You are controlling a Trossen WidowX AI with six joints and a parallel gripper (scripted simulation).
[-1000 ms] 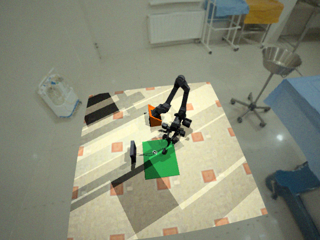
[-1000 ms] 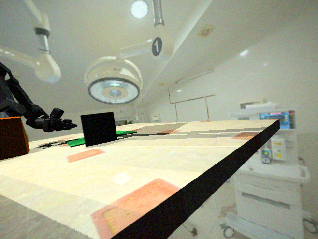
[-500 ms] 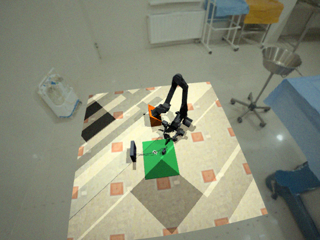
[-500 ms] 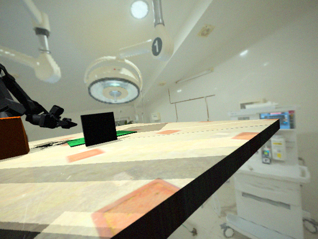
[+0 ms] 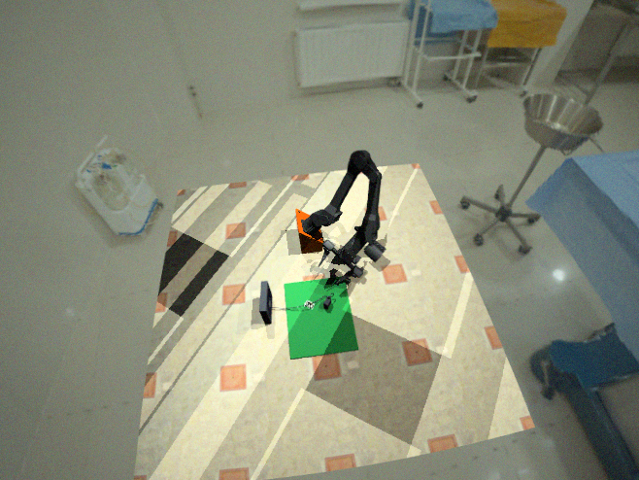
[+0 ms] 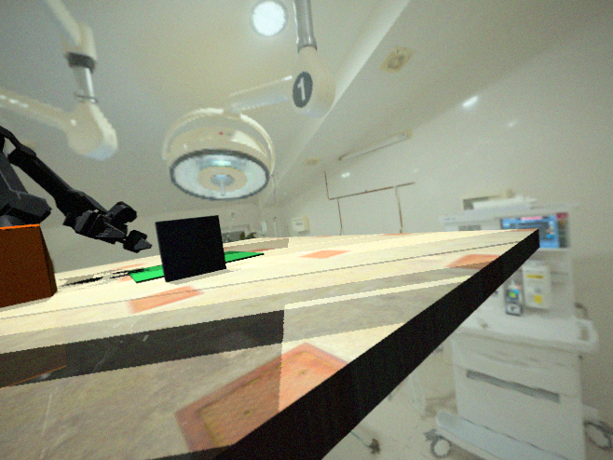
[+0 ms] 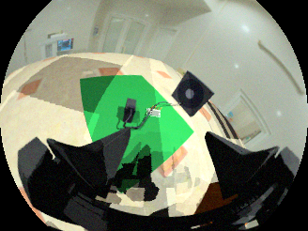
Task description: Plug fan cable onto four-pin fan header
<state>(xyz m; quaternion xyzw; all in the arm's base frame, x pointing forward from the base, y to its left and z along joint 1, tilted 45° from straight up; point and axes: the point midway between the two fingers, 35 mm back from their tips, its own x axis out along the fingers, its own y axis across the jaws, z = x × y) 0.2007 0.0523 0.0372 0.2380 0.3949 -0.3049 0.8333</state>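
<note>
The cable plug is 9 cm ahead of my gripper tip, 2 cm to the right of it and 6 cm below it. Also, from my gripper tip: white four-pin header 7 cm ahead, 9 cm to the right, 8 cm below; then green board 12 cm ahead, 6 cm to the right, 10 cm below; then black fan 6 cm ahead, 23 cm to the right, 2 cm below.
</note>
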